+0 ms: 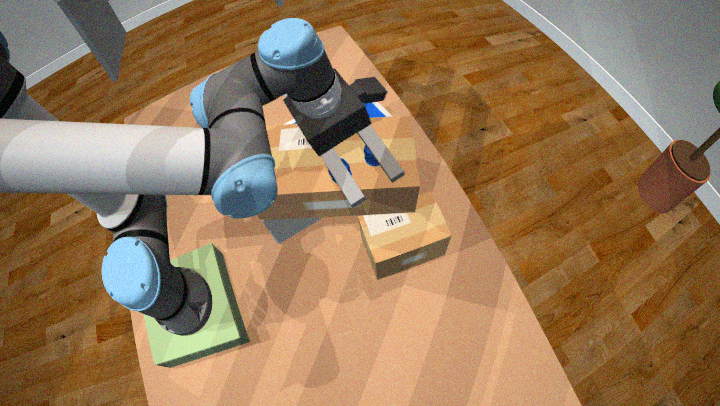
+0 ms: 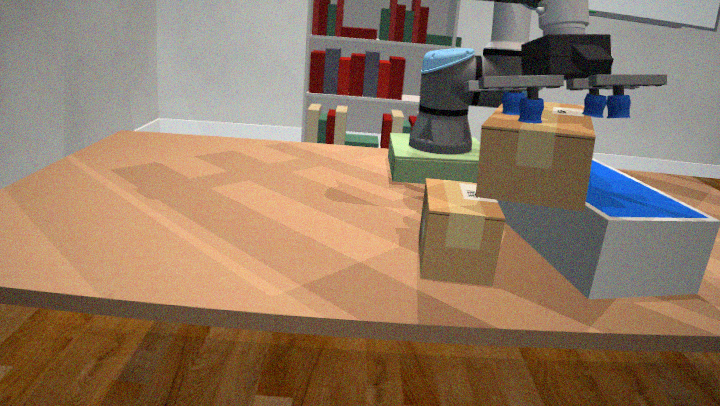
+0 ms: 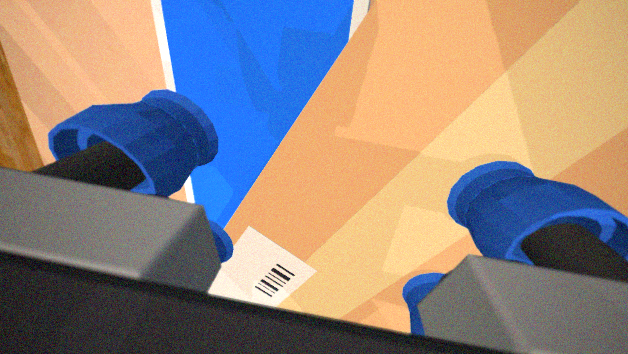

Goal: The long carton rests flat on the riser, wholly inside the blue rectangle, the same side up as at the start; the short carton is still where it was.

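Places are measured from the arm's base along level axes (x down, y ahead, z right), in centimetres.
Where they show: hand, tool point: [image 2: 565,119] [image 3: 321,214]; arm's base, link origin: [image 1: 183,302] [image 2: 440,146].
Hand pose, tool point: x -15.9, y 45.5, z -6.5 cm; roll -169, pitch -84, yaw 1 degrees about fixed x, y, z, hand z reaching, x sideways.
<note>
Things, the pixels of their top centre, and the offset from my tool point.
- long carton, top centre: [image 3: 342,281] [image 2: 545,109] [image 1: 327,149] dy -3.5, dx -0.8, dz +1.9 cm
- grey riser, top centre: [image 3: 253,164] [image 2: 596,181] [image 1: 315,143] dy -2.6, dx +10.4, dz -9.4 cm
- blue rectangle, top centre: [image 3: 253,164] [image 2: 596,181] [image 1: 315,143] dy -2.6, dx +10.4, dz -9.4 cm
- short carton, top centre: [image 2: 462,196] [image 1: 404,225] dy +3.5, dx +12.1, dz +16.2 cm
The long carton [image 1: 301,176] [image 2: 534,161] [image 3: 395,109] is level, label up, at the near-left end of the grey riser [image 2: 650,252] [image 1: 287,229] and sticks out past its edge. My suction gripper [image 1: 356,162] [image 2: 563,103] [image 3: 334,175] is above it. One pair of blue cups sits on the carton's top and holds it. The other pair hangs free beyond the carton's side, over the blue rectangle [image 1: 377,108] [image 2: 630,196] [image 3: 254,66]. Much of the blue is uncovered. The short carton [image 1: 403,234] [image 2: 461,237] stands on the table beside the riser, partly under the long carton's overhang.
The arm's green base pad [image 1: 200,333] [image 2: 428,169] is at the table's left side. A bookshelf [image 2: 362,96] stands behind the table. A brown cylinder [image 1: 672,176] is on the floor at the far right.
</note>
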